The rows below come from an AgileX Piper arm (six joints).
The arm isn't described. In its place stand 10 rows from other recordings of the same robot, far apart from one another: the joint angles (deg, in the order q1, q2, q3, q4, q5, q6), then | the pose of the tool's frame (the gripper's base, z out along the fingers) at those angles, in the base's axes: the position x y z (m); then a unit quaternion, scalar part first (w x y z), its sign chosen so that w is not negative.
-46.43 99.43 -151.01 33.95 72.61 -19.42 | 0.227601, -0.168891, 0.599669, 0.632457, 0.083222, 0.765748, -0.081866
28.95 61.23 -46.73 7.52 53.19 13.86 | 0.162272, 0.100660, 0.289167, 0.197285, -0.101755, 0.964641, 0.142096
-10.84 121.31 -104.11 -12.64 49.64 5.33 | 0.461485, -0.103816, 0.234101, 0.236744, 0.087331, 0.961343, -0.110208
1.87 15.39 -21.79 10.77 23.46 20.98 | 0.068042, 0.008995, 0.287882, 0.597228, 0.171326, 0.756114, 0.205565
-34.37 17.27 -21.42 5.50 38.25 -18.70 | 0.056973, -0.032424, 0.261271, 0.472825, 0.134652, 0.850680, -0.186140
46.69 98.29 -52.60 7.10 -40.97 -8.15 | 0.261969, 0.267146, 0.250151, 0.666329, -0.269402, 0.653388, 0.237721
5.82 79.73 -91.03 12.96 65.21 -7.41 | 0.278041, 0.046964, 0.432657, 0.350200, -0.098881, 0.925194, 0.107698
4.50 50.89 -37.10 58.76 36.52 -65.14 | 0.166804, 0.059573, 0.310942, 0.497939, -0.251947, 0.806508, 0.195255
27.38 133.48 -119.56 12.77 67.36 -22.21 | 0.431336, 0.244299, 0.197813, 0.113724, -0.386332, 0.908412, 0.112260
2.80 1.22 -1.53 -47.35 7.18 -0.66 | 0.057080, -0.005584, 0.213377, 0.642657, -0.271129, 0.650208, -0.301183
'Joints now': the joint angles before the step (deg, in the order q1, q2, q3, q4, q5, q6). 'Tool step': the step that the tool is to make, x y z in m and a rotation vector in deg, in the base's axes. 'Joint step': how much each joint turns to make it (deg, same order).
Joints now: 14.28 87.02 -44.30 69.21 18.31 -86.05
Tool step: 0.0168 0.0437 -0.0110 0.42 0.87 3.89
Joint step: 7.17 7.20 -5.76 2.50 -2.28 0.06
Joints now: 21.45 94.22 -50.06 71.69 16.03 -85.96
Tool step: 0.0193 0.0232 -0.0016 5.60 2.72 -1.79
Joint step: 1.95 5.12 -5.80 4.68 1.24 2.61
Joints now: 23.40 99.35 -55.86 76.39 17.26 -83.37
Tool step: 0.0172 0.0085 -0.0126 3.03 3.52 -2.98
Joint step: -0.01 4.85 -3.69 2.65 0.50 2.59
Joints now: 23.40 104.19 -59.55 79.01 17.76 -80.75
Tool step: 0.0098 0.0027 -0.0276 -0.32 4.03 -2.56
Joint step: -0.01 5.09 -1.24 2.15 -1.03 0.54
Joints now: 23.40 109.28 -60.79 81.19 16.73 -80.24
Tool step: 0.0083 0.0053 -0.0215 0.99 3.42 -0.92
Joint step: 0.00 4.52 -1.94 2.13 0.96 0.13
